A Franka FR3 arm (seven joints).
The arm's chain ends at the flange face. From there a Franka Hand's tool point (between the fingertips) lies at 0.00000 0.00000 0.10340 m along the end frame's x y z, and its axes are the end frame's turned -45 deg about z.
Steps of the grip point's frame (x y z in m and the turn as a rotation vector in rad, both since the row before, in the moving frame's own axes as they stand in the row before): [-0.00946, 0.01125, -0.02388, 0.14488, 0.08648, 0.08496]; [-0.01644, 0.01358, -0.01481, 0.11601, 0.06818, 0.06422]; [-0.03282, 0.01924, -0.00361, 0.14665, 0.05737, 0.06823]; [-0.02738, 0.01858, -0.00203, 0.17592, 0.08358, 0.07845]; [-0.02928, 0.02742, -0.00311, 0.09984, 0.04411, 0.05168]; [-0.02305, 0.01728, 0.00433, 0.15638, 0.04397, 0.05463]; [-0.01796, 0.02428, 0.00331, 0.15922, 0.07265, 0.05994]
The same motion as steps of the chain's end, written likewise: [0.00479, 0.03164, -0.02241, 0.16360, -0.04130, 0.08496]; [0.00103, 0.03476, -0.01388, 0.13024, -0.03382, 0.06422]; [-0.00361, 0.05188, -0.00233, 0.14426, -0.06313, 0.06823]; [-0.00026, 0.05160, -0.00008, 0.18349, -0.06529, 0.07845]; [0.00248, 0.05070, -0.00249, 0.10179, -0.03941, 0.05168]; [0.00370, 0.04332, 0.00569, 0.14167, -0.07949, 0.05463]; [0.01026, 0.04691, 0.00489, 0.16396, -0.06121, 0.05994]
